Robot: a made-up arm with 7 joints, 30 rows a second.
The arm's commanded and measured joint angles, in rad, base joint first. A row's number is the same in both.
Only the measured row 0 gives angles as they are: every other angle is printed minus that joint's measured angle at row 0.
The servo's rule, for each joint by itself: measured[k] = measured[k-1] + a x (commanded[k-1-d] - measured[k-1]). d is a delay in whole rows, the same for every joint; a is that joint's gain. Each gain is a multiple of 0.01, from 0.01 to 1. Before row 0 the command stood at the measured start. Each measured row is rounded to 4 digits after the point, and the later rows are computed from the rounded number. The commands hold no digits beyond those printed.
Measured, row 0: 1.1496 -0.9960 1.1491 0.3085 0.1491 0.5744 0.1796
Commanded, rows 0 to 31: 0.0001 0.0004 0.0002 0.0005 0.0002 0.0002 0.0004; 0.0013 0.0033 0.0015 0.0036 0.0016 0.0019 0.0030; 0.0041 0.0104 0.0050 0.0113 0.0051 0.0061 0.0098; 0.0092 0.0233 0.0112 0.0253 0.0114 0.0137 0.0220; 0.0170 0.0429 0.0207 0.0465 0.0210 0.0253 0.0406; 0.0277 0.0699 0.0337 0.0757 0.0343 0.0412 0.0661; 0.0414 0.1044 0.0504 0.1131 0.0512 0.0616 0.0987; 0.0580 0.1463 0.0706 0.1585 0.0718 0.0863 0.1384; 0.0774 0.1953 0.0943 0.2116 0.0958 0.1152 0.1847; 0.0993 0.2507 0.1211 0.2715 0.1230 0.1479 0.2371; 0.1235 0.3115 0.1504 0.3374 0.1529 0.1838 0.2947; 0.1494 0.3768 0.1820 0.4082 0.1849 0.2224 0.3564; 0.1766 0.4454 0.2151 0.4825 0.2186 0.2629 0.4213; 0.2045 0.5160 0.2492 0.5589 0.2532 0.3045 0.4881; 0.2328 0.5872 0.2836 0.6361 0.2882 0.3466 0.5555; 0.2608 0.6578 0.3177 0.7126 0.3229 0.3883 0.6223; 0.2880 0.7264 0.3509 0.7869 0.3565 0.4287 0.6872; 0.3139 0.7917 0.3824 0.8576 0.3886 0.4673 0.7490; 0.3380 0.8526 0.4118 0.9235 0.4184 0.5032 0.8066; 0.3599 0.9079 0.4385 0.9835 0.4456 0.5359 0.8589; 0.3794 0.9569 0.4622 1.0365 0.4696 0.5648 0.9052; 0.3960 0.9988 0.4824 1.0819 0.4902 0.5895 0.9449; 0.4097 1.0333 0.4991 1.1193 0.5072 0.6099 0.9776; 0.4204 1.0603 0.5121 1.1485 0.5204 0.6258 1.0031; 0.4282 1.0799 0.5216 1.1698 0.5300 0.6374 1.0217; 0.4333 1.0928 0.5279 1.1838 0.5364 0.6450 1.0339; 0.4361 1.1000 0.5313 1.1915 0.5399 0.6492 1.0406; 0.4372 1.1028 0.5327 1.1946 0.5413 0.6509 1.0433; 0.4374 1.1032 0.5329 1.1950 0.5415 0.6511 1.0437; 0.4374 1.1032 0.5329 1.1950 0.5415 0.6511 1.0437; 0.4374 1.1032 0.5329 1.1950 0.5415 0.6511 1.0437; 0.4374 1.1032 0.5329 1.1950 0.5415 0.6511 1.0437
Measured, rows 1 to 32: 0.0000 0.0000 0.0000 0.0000 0.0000 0.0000 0.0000; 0.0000 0.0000 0.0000 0.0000 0.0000 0.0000 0.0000; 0.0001 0.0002 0.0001 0.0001 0.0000 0.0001 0.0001; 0.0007 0.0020 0.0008 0.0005 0.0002 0.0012 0.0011; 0.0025 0.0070 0.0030 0.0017 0.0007 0.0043 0.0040; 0.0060 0.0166 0.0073 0.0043 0.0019 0.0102 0.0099; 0.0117 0.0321 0.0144 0.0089 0.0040 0.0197 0.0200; 0.0200 0.0544 0.0246 0.0162 0.0073 0.0332 0.0352; 0.0311 0.0839 0.0383 0.0269 0.0121 0.0511 0.0562; 0.0451 0.1207 0.0554 0.0414 0.0187 0.0733 0.0833; 0.0619 0.1647 0.0760 0.0601 0.0272 0.0997 0.1168; 0.0813 0.2154 0.0999 0.0834 0.0377 0.1301 0.1565; 0.1032 0.2721 0.1267 0.1113 0.0504 0.1639 0.2021; 0.1272 0.3339 0.1560 0.1440 0.0652 0.2008 0.2530; 0.1529 0.3997 0.1873 0.1812 0.0821 0.2399 0.3085; 0.1797 0.4683 0.2201 0.2227 0.1009 0.2806 0.3678; 0.2073 0.5385 0.2538 0.2682 0.1215 0.3222 0.4297; 0.2351 0.6089 0.2877 0.3171 0.1437 0.3638 0.4933; 0.2626 0.6782 0.3212 0.3688 0.1671 0.4047 0.5573; 0.2893 0.7452 0.3536 0.4226 0.1915 0.4441 0.6206; 0.3146 0.8086 0.3844 0.4777 0.2165 0.4813 0.6820; 0.3382 0.8672 0.4131 0.5333 0.2417 0.5157 0.7404; 0.3596 0.9201 0.4391 0.5887 0.2668 0.5466 0.7948; 0.3785 0.9665 0.4620 0.6430 0.2914 0.5736 0.8443; 0.3947 1.0059 0.4817 0.6954 0.3151 0.5965 0.8883; 0.4081 1.0380 0.4978 0.7452 0.3377 0.6150 0.9262; 0.4186 1.0627 0.5104 0.7919 0.3589 0.6291 0.9577; 0.4262 1.0805 0.5197 0.8350 0.3784 0.6391 0.9828; 0.4313 1.0920 0.5258 0.8742 0.3962 0.6455 1.0019; 0.4344 1.0984 0.5295 0.9094 0.4122 0.6489 1.0156; 0.4360 1.1012 0.5313 0.9408 0.4264 0.6503 1.0249; 0.4367 1.1024 0.5321 0.9688 0.4391 0.6508 1.0311
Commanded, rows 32 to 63: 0.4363 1.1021 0.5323 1.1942 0.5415 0.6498 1.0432; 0.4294 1.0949 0.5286 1.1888 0.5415 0.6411 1.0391; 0.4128 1.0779 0.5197 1.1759 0.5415 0.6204 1.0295; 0.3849 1.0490 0.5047 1.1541 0.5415 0.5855 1.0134; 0.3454 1.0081 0.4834 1.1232 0.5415 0.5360 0.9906; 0.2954 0.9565 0.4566 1.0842 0.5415 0.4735 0.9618; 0.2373 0.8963 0.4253 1.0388 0.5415 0.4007 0.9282; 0.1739 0.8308 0.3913 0.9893 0.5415 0.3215 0.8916; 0.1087 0.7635 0.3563 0.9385 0.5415 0.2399 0.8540; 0.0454 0.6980 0.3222 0.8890 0.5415 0.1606 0.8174; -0.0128 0.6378 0.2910 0.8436 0.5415 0.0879 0.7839; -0.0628 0.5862 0.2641 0.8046 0.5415 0.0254 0.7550; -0.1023 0.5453 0.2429 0.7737 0.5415 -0.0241 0.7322; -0.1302 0.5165 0.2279 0.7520 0.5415 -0.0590 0.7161; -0.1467 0.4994 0.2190 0.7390 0.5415 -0.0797 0.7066; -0.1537 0.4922 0.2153 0.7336 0.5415 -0.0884 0.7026; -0.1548 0.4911 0.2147 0.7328 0.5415 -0.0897 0.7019; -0.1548 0.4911 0.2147 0.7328 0.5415 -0.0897 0.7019; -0.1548 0.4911 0.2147 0.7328 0.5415 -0.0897 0.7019; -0.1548 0.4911 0.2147 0.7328 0.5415 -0.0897 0.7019; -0.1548 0.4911 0.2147 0.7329 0.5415 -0.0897 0.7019; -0.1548 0.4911 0.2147 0.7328 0.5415 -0.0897 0.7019; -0.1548 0.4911 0.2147 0.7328 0.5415 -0.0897 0.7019; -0.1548 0.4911 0.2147 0.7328 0.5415 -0.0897 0.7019; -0.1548 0.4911 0.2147 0.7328 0.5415 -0.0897 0.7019; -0.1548 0.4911 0.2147 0.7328 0.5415 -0.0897 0.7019; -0.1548 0.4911 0.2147 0.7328 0.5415 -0.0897 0.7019; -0.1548 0.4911 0.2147 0.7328 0.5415 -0.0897 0.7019; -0.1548 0.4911 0.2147 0.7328 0.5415 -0.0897 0.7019; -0.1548 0.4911 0.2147 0.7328 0.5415 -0.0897 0.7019; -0.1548 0.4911 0.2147 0.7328 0.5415 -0.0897 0.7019; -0.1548 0.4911 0.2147 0.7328 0.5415 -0.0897 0.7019
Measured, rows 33 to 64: 0.4371 1.1029 0.5325 0.9937 0.4504 0.6510 1.0353; 0.4373 1.1031 0.5327 1.0158 0.4604 0.6511 1.0381; 0.4368 1.1025 0.5325 1.0354 0.4693 0.6503 1.0398; 0.4330 1.0980 0.5304 1.0523 0.4772 0.6445 1.0396; 0.4225 1.0861 0.5247 1.0659 0.4843 0.6293 1.0363; 0.4029 1.0642 0.5141 1.0756 0.4906 0.6017 1.0287; 0.3730 1.0311 0.4978 1.0808 0.4962 0.5603 1.0161; 0.3326 0.9871 0.4760 1.0812 0.5012 0.5056 0.9982; 0.2830 0.9335 0.4491 1.0765 0.5056 0.4395 0.9751; 0.2263 0.8729 0.4185 1.0669 0.5095 0.3652 0.9475; 0.1651 0.8084 0.3855 1.0528 0.5130 0.2863 0.9166; 0.1029 0.7433 0.3520 1.0348 0.5161 0.2071 0.8839; 0.0427 0.6811 0.3197 1.0138 0.5189 0.1320 0.8509; -0.0122 0.6251 0.2902 0.9908 0.5214 0.0648 0.8193; -0.0591 0.5780 0.2651 0.9669 0.5236 0.0088 0.7906; -0.0961 0.5417 0.2454 0.9433 0.5256 -0.0339 0.7660; -0.1224 0.5167 0.2314 0.9208 0.5273 -0.0628 0.7464; -0.1387 0.5022 0.2229 0.9002 0.5289 -0.0789 0.7319; -0.1471 0.4957 0.2186 0.8818 0.5303 -0.0857 0.7220; -0.1511 0.4930 0.2165 0.8654 0.5315 -0.0882 0.7154; -0.1530 0.4919 0.2155 0.8508 0.5326 -0.0891 0.7109; -0.1539 0.4914 0.2151 0.8378 0.5336 -0.0895 0.7079; -0.1544 0.4912 0.2149 0.8263 0.5345 -0.0896 0.7059; -0.1546 0.4911 0.2148 0.8160 0.5353 -0.0897 0.7046; -0.1547 0.4911 0.2147 0.8068 0.5360 -0.0897 0.7037; -0.1548 0.4911 0.2147 0.7987 0.5366 -0.0897 0.7031; -0.1548 0.4911 0.2147 0.7915 0.5371 -0.0897 0.7027; -0.1548 0.4911 0.2147 0.7850 0.5376 -0.0897 0.7024; -0.1548 0.4911 0.2147 0.7793 0.5380 -0.0897 0.7022; -0.1548 0.4911 0.2147 0.7742 0.5384 -0.0897 0.7021; -0.1548 0.4911 0.2147 0.7696 0.5387 -0.0897 0.7020; -0.1548 0.4911 0.2147 0.7656 0.5390 -0.0897 0.7020
